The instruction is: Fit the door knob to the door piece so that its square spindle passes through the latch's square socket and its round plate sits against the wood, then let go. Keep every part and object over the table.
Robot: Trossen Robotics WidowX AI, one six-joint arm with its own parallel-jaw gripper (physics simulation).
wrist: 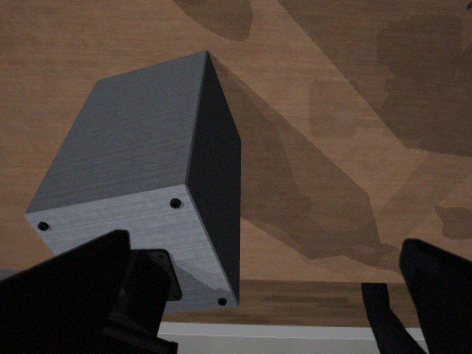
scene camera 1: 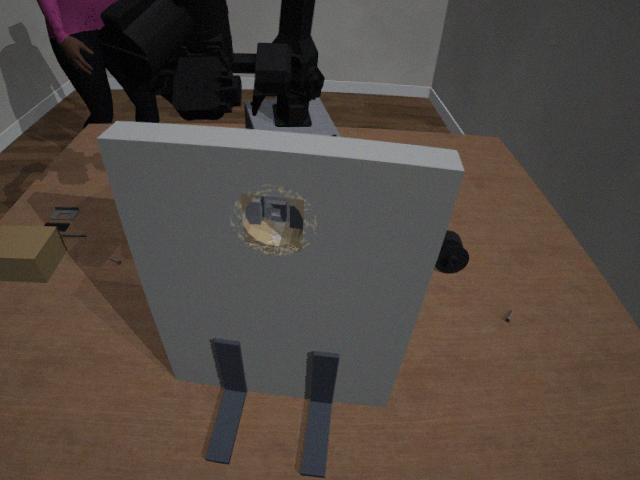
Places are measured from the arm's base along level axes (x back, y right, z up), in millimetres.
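Pixels of known places: gripper, fingertip midpoint: (wrist: 265, 247); arm's base, origin of the base link: (wrist: 141, 274) (scene camera 1: 291, 115).
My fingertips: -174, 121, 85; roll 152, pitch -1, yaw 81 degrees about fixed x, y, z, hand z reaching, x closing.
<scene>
For each thing: its top centre in the pictures, then the offset to it from my fingertips, as dx, dy, dz. "spot": a spot on its surface instead. Level surfaces: height alone.
- grey door piece, surface spot: (scene camera 1: 285, 305) spot: -243, -58, -113
- black door knob, middle of its top: (scene camera 1: 453, 237) -18, -397, -244
- wooden table, its level: dz -309
The grey door piece (scene camera 1: 285, 305) stands upright on two dark brackets (scene camera 1: 225, 419) in the scene view. Its round hole shows the latch with its square socket (scene camera 1: 275, 209). The black door knob (scene camera 1: 452, 252) lies on the table behind the door's right edge, partly hidden by it. My gripper (scene camera 1: 223, 90) (wrist: 265, 247) is open and empty. It hangs high at the back left, behind the door's top edge and far from the knob.
The arm's grey base block (scene camera 1: 328, 125) (wrist: 143, 140) stands on the wooden table (scene camera 1: 490, 381) behind the door. Small screws (scene camera 1: 509, 315) (scene camera 1: 114, 261) lie on the table. A grey wall (scene camera 1: 509, 71) rises at the right, and the table's right edge is close to it.
</scene>
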